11 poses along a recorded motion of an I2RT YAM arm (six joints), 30 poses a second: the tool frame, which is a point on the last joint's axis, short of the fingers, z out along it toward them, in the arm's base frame.
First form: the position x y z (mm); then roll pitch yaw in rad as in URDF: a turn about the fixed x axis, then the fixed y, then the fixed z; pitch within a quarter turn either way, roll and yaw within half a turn.
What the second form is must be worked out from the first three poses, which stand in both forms.
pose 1, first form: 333.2, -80.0, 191.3, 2.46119, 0.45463, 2.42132
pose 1, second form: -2.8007, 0.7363, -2.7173, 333.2, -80.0, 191.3
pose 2, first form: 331.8, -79.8, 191.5, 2.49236, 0.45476, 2.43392
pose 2, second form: -2.8281, 0.7193, -2.7080, 331.8, -79.8, 191.5
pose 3, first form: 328.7, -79.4, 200.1, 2.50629, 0.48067, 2.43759
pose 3, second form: -2.8536, 0.7312, -2.7093, 328.7, -79.4, 200.1
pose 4, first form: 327.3, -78.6, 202.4, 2.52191, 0.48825, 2.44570
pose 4, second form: -2.8691, 0.7280, -2.7092, 327.3, -78.6, 202.4
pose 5, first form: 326.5, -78.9, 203.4, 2.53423, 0.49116, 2.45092
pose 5, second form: -2.8809, 0.7236, -2.7068, 326.5, -78.9, 203.4
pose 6, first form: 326.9, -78.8, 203.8, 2.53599, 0.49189, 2.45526
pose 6, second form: -2.8796, 0.7223, -2.7112, 326.9, -78.8, 203.8
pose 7, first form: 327.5, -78.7, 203.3, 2.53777, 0.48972, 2.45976
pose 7, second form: -2.8770, 0.7188, -2.7150, 327.5, -78.7, 203.3
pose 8, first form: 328.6, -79.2, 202.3, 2.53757, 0.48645, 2.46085
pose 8, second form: -2.8744, 0.7161, -2.7157, 328.6, -79.2, 202.3
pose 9, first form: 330.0, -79.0, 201.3, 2.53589, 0.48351, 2.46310
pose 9, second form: -2.8691, 0.7140, -2.7191, 330.0, -79.0, 201.3
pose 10, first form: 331.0, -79.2, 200.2, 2.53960, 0.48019, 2.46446
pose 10, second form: -2.8710, 0.7096, -2.7170, 331.0, -79.2, 200.2
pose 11, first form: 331.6, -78.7, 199.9, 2.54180, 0.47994, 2.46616
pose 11, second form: -2.8721, 0.7081, -2.7173, 331.6, -78.7, 199.9
